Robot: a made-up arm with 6 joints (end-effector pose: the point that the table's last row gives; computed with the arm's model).
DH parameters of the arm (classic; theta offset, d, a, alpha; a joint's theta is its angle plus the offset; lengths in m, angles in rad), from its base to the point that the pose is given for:
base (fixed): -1.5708 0.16 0 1.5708
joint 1: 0 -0.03 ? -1.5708
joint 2: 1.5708 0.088 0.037 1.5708
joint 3: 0 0.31 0.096 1.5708
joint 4: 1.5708 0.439 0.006 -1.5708
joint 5: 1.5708 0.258 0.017 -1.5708
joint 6: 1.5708 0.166 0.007 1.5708
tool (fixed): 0 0.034 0 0
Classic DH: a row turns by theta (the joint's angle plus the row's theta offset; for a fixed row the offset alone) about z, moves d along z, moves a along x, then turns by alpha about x.
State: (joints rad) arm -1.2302 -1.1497 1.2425 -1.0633 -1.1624 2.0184
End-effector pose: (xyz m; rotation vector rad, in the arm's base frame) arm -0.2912 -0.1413 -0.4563 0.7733 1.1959 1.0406
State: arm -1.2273 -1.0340 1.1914 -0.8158 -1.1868 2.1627
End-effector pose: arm -0.2105 -0.0947 -0.4645 0.8520 1.0761 1.1273
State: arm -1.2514 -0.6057 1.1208 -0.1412 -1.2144 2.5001
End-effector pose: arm 0.0598 0.0007 -0.3990 0.9665 0.6420 1.4146
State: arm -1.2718 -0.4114 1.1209 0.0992 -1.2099 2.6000
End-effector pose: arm 0.1584 0.0220 -0.3328 0.9816 0.4480 1.5350
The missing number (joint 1, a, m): 0.17
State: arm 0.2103 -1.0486 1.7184 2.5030 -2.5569 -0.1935
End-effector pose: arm 0.2113 -0.4370 0.6041 -0.2664 1.5873 -0.9984
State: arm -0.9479 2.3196 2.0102 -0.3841 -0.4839 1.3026
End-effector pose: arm -0.0553 0.1143 0.4723 0.7135 -2.0846 2.0607
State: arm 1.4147 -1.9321 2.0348 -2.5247 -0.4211 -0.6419
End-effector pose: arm -0.5811 0.4216 0.4021 -2.4194 1.0256 -0.1119
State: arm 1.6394 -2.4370 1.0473 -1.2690 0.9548 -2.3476
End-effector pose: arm -0.7112 -0.2583 0.2458 2.2576 -0.6830 -1.6538
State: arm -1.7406 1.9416 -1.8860 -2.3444 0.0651 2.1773
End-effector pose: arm 0.7393 -0.0276 -0.2202 2.4060 0.6743 -0.8650
